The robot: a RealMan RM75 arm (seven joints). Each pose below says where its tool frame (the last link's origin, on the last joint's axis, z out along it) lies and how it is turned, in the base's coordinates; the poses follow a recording.
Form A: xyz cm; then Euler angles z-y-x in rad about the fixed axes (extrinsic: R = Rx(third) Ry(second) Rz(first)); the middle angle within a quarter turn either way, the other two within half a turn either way.
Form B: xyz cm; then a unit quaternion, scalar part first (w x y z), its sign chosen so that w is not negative. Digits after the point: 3 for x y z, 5 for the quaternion.
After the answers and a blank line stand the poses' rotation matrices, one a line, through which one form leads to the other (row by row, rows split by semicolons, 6 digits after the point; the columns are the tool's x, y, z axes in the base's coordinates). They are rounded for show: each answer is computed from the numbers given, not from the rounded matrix.
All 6 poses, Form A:
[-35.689 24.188 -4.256 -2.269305 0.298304 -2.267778]
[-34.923 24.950 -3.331 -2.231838 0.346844 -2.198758]
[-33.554 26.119 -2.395 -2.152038 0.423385 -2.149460]
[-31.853 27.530 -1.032 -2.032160 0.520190 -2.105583]
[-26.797 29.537 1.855 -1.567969 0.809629 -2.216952]
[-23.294 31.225 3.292 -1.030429 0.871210 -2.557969]
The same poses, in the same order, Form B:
[-35.689 24.188 -4.256 0.05473 -0.43551 -0.78556 -0.43615]
[-34.923 24.950 -3.331 0.05844 -0.45596 -0.75390 -0.46939]
[-33.554 26.119 -2.395 0.05833 -0.49629 -0.70923 -0.49728]
[-31.853 27.530 -1.032 0.06209 -0.55046 -0.64662 -0.52443]
[-26.797 29.537 1.855 0.04140 -0.70658 -0.45651 -0.53910]
[-23.294 31.225 3.292 0.02785 -0.81538 -0.32219 -0.48017]

-0.614676 0.731981 0.293900; 0.636495 0.240216 0.732919; 0.465884 0.637573 -0.613557
-0.577379 0.742347 0.339931; 0.632626 0.143551 0.761037; 0.516157 0.654457 -0.552511
-0.500582 0.761985 0.410849; 0.645949 0.012809 0.763273; 0.576340 0.647468 -0.498616
-0.386285 0.777001 0.497045; 0.646746 -0.156050 0.746571; 0.657650 0.609851 -0.442242
0.001950 0.689764 0.724031; 0.600485 -0.579770 0.550713; 0.799634 0.433696 -0.415324
0.331256 0.552158 0.765109; 0.498676 -0.790837 0.354823; 0.800994 0.264004 -0.537317

